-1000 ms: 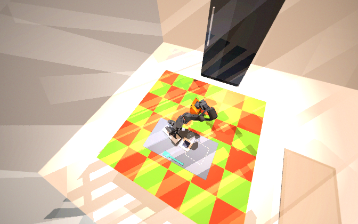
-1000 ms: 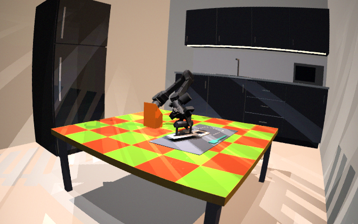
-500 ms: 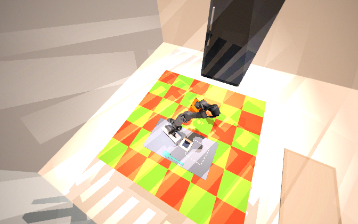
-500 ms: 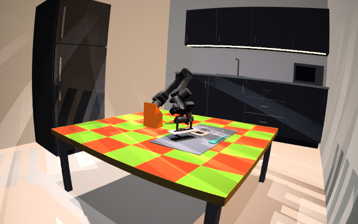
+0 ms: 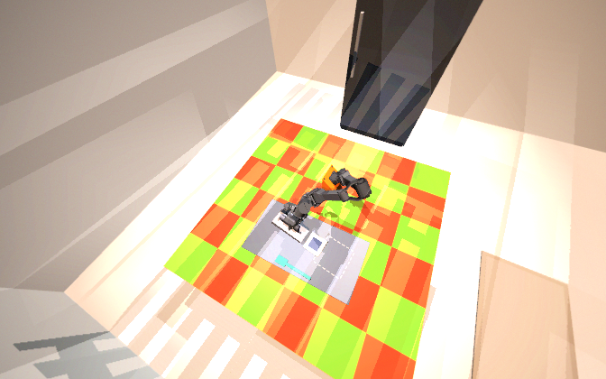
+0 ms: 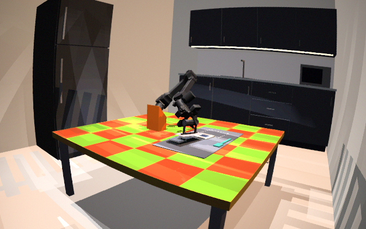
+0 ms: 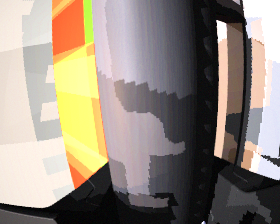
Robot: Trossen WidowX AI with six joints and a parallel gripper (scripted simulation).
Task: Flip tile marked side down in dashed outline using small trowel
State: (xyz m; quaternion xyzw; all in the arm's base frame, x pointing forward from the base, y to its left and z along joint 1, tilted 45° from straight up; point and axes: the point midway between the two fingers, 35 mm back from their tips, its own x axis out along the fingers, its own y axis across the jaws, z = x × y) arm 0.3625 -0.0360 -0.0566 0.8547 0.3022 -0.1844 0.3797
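The grey mat is 11 cm below my gripper tip, 10 cm to the left of it and 1 cm ahead of it. Also, from my gripper tip: white tile 14 cm to the left, 9 cm below, 2 cm behind; then teal trowel 15 cm ahead, 9 cm below, 8 cm to the left.
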